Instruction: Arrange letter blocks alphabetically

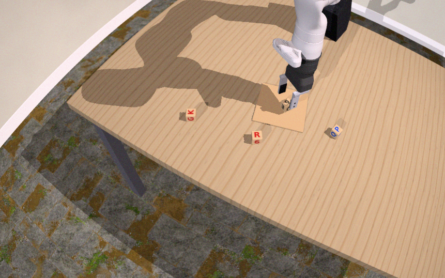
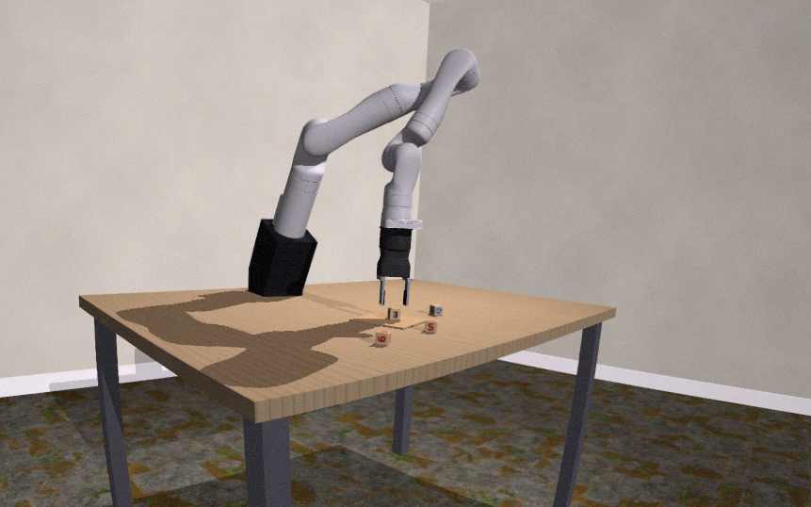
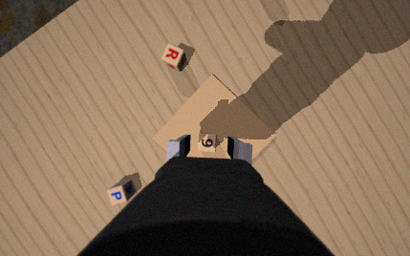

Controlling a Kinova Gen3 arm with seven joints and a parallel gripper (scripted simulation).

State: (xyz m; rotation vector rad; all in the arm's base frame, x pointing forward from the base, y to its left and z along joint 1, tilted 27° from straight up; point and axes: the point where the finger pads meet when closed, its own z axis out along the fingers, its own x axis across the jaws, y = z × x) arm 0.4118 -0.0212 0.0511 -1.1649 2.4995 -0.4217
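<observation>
Now: hand 40 mm above the block. The rest, counted from my hand: tan mat: 10 mm to the right, 50 mm below.
</observation>
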